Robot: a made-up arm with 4 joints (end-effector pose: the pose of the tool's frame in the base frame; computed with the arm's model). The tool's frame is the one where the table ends. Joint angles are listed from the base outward.
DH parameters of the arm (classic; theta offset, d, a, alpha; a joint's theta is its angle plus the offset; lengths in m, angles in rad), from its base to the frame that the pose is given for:
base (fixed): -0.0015 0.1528 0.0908 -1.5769
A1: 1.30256 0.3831 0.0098 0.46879
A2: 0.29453 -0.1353 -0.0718 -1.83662
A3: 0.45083 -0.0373 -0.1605 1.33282
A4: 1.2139 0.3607 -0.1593 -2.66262
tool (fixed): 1.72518 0.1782 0 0
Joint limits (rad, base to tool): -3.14..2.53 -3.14..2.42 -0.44..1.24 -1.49..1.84
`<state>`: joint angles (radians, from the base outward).
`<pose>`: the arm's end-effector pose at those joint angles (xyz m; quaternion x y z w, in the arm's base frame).
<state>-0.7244 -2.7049 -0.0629 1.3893</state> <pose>0.0818 0.5382 0.1406 0.6587 -0.6719 -0.2374 0.2414</pose>
Working (the frame after each row of the table, in the pose's form):
after base (fixed): 0.0908 -0.0001 0.1528 -0.7093 0.0005 -0.0005 0.7049
after A1: 0.0996 0.3829 0.1451 -0.5041 0.2437 0.1479 0.8152
after A2: 0.0874 0.2832 0.0295 0.5890 -0.3300 0.7350 0.0632
after A3: 0.1302 0.3950 -0.0837 -0.3550 -0.1096 -0.8468 0.3805
after A4: 0.1954 0.5380 0.2779 -0.9388 -0.0633 0.3378 0.0232

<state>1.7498 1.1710 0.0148 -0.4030</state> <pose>0.1822 0.4406 -0.1713 0.1206 -0.8060 0.5748 0.0738</pose>
Working (the frame after each row of the table, in the pose's form):
after base (fixed): 0.0908 -0.0001 0.1528 -0.7093 0.0005 -0.0005 0.7049
after A1: 0.0816 0.3830 0.1496 -0.0228 0.8528 0.5204 0.0383
after A2: 0.0891 0.2300 0.1486 0.5900 0.0664 0.7662 0.2457
after A3: 0.1019 0.2345 -0.0156 -0.5018 -0.4397 -0.6748 0.3154
after A4: 0.1787 0.6088 -0.1128 0.6906 -0.4327 0.3178 0.4846

